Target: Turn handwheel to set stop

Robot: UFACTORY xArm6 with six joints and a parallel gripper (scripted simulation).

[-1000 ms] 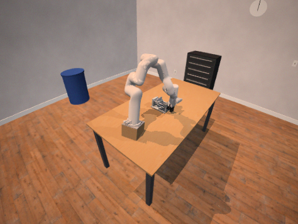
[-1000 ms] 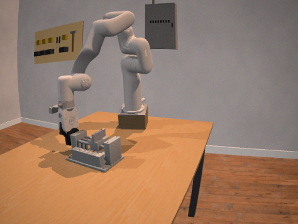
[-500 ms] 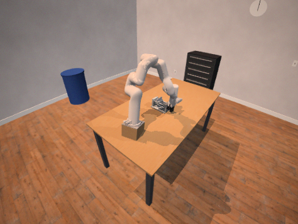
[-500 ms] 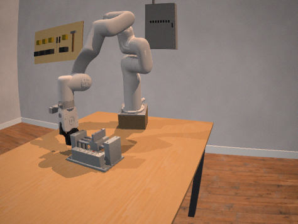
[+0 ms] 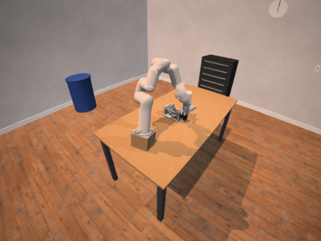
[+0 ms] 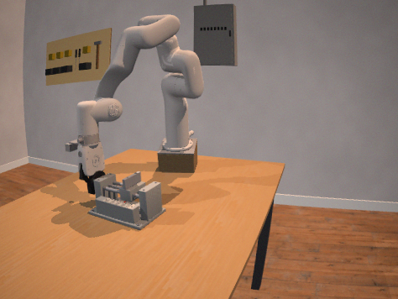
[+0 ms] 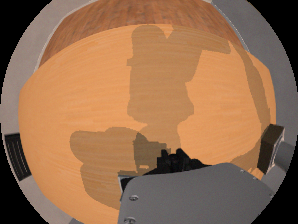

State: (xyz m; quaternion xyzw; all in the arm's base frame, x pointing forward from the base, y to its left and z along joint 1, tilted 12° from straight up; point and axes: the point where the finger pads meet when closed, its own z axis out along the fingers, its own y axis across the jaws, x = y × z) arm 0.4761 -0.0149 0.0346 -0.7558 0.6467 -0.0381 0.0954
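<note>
Right now the black handwheel is 2 cm to the left of my hand and 1 cm above it. Also, from my hand: grey stop fixture 1 cm behind, 18 cm to the left, 4 cm above.
</note>
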